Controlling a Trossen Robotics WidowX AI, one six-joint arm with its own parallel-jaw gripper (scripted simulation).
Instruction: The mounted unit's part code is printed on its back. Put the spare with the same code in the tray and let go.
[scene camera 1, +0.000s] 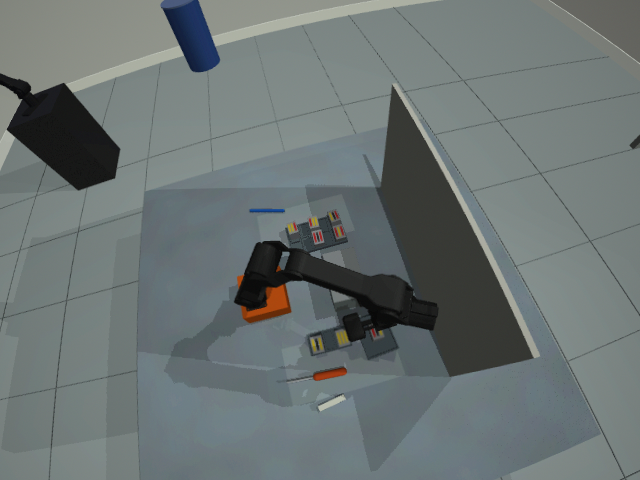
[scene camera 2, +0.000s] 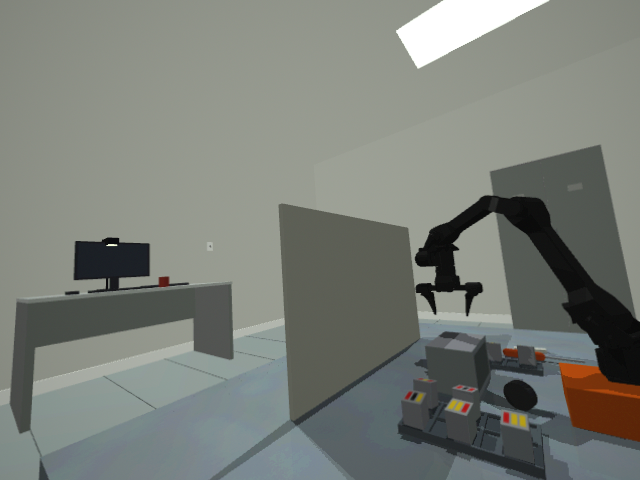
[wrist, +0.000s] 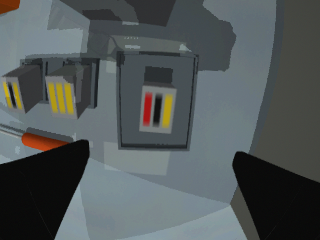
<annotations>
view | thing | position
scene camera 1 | gripper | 379, 325
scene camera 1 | grey mounted unit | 346, 258
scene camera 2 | gripper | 450, 315
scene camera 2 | grey mounted unit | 453, 358
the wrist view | gripper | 164, 155
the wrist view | grey spare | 156, 112
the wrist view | tray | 133, 68
</annotations>
